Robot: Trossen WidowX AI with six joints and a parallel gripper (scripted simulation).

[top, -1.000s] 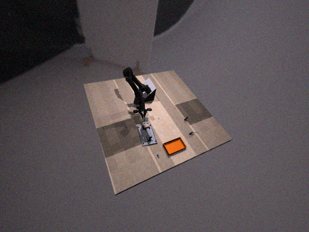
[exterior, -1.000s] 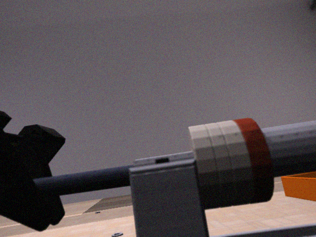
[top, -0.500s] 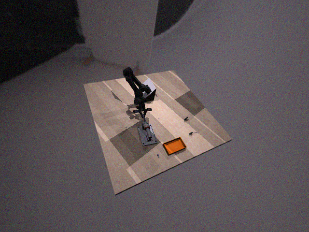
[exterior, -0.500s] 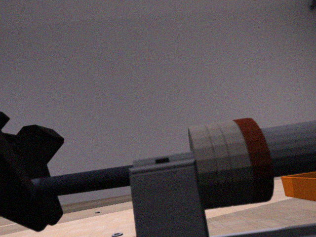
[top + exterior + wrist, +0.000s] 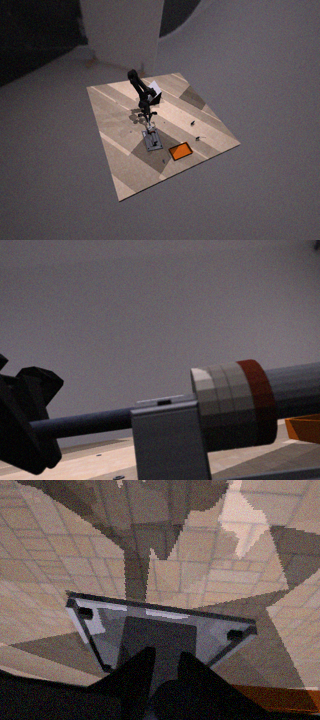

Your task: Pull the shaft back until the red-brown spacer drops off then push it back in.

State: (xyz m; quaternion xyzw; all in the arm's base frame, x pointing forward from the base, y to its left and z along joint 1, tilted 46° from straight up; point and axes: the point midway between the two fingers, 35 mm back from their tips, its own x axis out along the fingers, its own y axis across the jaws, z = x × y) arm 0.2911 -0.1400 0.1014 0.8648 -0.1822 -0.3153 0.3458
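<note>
My gripper tip is 5 cm short of the blue-grey shaft, 1 cm to the left of it and 2 cm below it. Also, from my gripper tip: orange tray (37 cm ahead, 19 cm to the left, 5 cm below); red-brown spacer (14 cm ahead, 1 cm to the right, 2 cm above).
</note>
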